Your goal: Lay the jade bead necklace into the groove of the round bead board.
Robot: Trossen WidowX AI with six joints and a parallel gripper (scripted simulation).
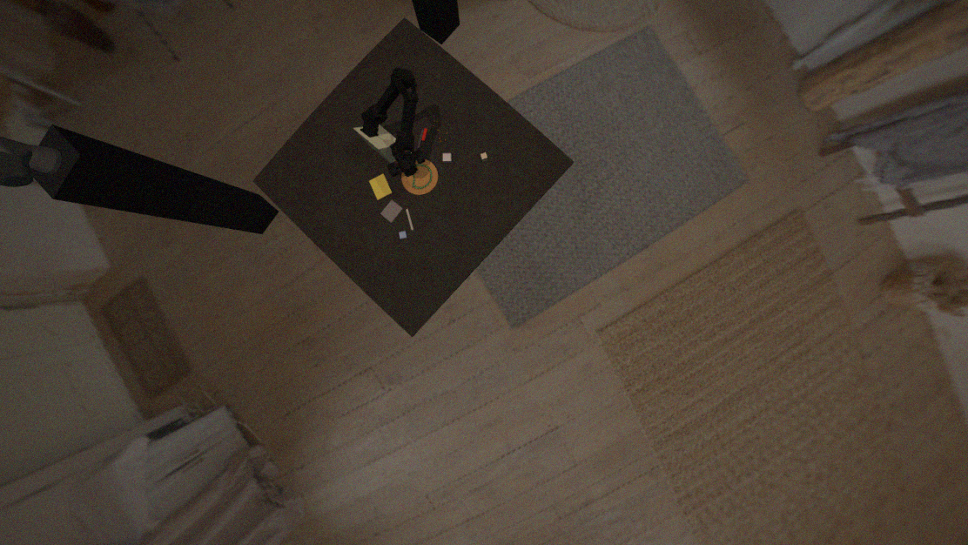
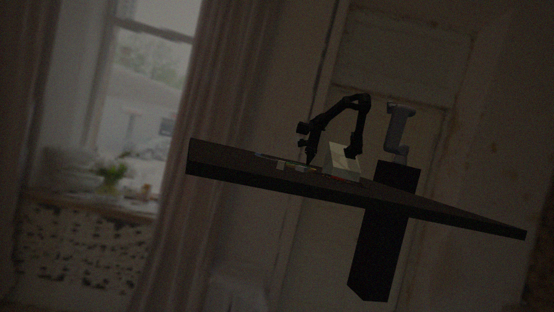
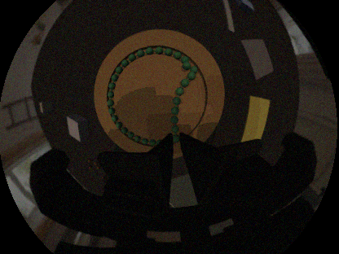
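My gripper tip is 60 mm short of the round bead board and 10 mm above it. The rest, counted from my gripper tip: yellow square 90 mm behind, 170 mm to the right, 20 mm below; grey-white block 110 mm ahead, 170 mm to the left, 10 mm below; red item 80 mm behind, 180 mm to the left, 20 mm below.
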